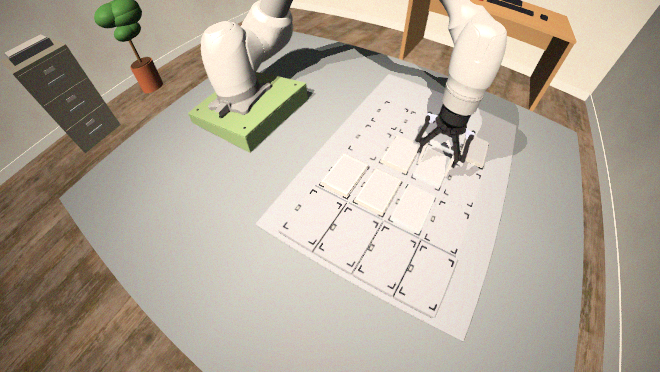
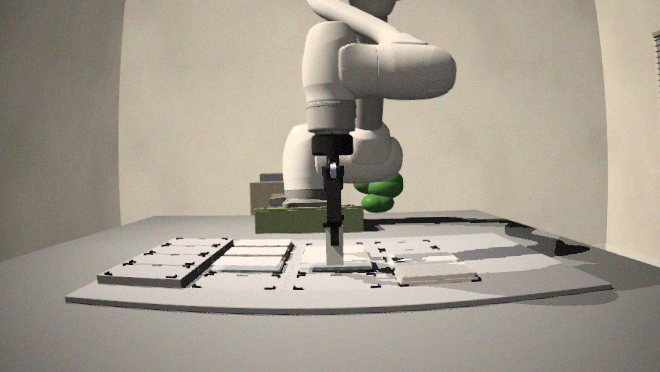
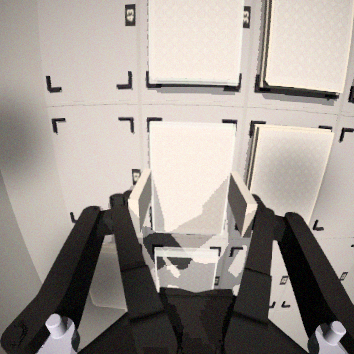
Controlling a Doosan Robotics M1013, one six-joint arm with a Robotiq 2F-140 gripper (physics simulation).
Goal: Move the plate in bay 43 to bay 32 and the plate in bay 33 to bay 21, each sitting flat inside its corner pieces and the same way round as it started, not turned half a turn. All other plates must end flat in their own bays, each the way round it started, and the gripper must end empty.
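Frame: origin at the arm's base, x down, y right, z back, level; centimetres.
Where they show: gripper, fingertip midpoint: [image 1: 433,166] [image 2: 334,259] [image 3: 189,182]; arm's base, link origin: [image 1: 240,97] [image 2: 308,206].
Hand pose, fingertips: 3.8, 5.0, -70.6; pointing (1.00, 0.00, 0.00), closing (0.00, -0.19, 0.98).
Things, the pixels of their top centre, and the offset from my fingertips, as dx, dy, dz. "spot": a spot on its surface instead.
- white plate, top centre: [image 3: 189,185] [image 2: 335,257] [image 1: 433,165] -0.5, -0.1, +0.0
- bay 33, surface spot: [image 3: 195,40] spot: +0.1, +13.3, +2.5
- Bay 43, surface spot: [image 3: 90,45] [image 1: 448,218] spot: +1.5, +15.3, -7.5
- bay 21, surface spot: [image 1: 416,126] spot: +1.5, -17.9, +7.8
- bay 22, surface spot: [image 3: 292,170] [image 1: 398,155] spot: +0.1, -0.3, +11.1
- bay 23, surface spot: [image 3: 310,45] spot: +0.1, +11.8, +13.0
- bay 13, surface spot: [image 1: 345,174] spot: +0.1, +12.6, +23.7
- bay 31, surface spot: [image 3: 185,275] spot: +0.1, -13.7, -2.5
- bay 41, surface spot: [image 2: 435,272] [image 1: 481,152] spot: +0.1, -13.4, -15.7
- raised step, surface spot: [image 1: 385,255] spot: +0.1, +32.1, +6.7
My gripper [image 1: 437,159] [image 2: 335,252] [image 3: 189,182] points down and is shut on a white plate [image 1: 430,170] [image 2: 357,259] [image 3: 192,150], one finger on each long side. The held plate is level and low inside the corner pieces of bay 32; whether it touches the board cannot be told. The plate in bay 33 [image 1: 412,207] [image 2: 247,263] [image 3: 195,40] lies flat. Bay 43 [image 1: 445,225] [image 2: 235,281] [image 3: 90,45] holds no plate. In bay 21 [image 1: 416,126] no plate shows; the gripper hides part of it.
Plates lie in neighbouring bays: bay 22 [image 1: 400,152] [image 3: 292,170], bay 23 [image 1: 378,191] [image 3: 310,45], bay 13 [image 1: 345,174], bay 31 [image 3: 185,275] and bay 41 [image 1: 477,152] [image 2: 435,272]. A raised step [image 1: 385,255] bears the bays beyond. The arm's green base [image 1: 260,112] [image 2: 300,220] stands beside the board.
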